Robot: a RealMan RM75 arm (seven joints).
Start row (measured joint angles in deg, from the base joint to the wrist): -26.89 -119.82 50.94 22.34 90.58 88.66 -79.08
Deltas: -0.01 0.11 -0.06 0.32 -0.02 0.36 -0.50; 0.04 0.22 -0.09 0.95 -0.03 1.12 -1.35; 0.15 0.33 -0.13 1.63 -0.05 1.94 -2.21; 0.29 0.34 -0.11 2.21 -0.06 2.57 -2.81; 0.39 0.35 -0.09 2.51 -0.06 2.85 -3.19; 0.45 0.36 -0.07 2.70 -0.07 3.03 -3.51; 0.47 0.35 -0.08 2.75 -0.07 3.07 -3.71; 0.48 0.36 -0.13 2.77 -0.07 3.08 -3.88; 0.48 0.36 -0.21 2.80 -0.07 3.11 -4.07; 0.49 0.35 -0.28 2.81 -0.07 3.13 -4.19; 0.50 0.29 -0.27 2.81 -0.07 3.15 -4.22; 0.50 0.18 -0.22 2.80 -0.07 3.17 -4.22; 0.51 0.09 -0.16 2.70 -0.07 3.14 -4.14; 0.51 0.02 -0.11 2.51 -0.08 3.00 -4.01
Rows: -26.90 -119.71 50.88 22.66 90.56 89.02 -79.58; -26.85 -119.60 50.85 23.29 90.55 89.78 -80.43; -26.74 -119.49 50.81 23.97 90.53 90.60 -81.29; -26.60 -119.48 50.83 24.55 90.52 91.23 -81.89; -26.50 -119.47 50.85 24.85 90.52 91.51 -82.27; -26.44 -119.46 50.87 25.04 90.51 91.69 -82.59; -26.42 -119.47 50.86 25.09 90.51 91.73 -82.79; -26.41 -119.46 50.81 25.11 90.51 91.74 -82.96; -26.41 -119.46 50.73 25.14 90.51 91.77 -83.15; -26.40 -119.47 50.66 25.15 90.51 91.79 -83.27; -26.39 -119.53 50.67 25.15 90.51 91.81 -83.30; -26.39 -119.64 50.72 25.14 90.51 91.83 -83.30; -26.38 -119.73 50.78 25.04 90.51 91.80 -83.22; -26.38 -119.80 50.83 24.85 90.50 91.66 -83.09
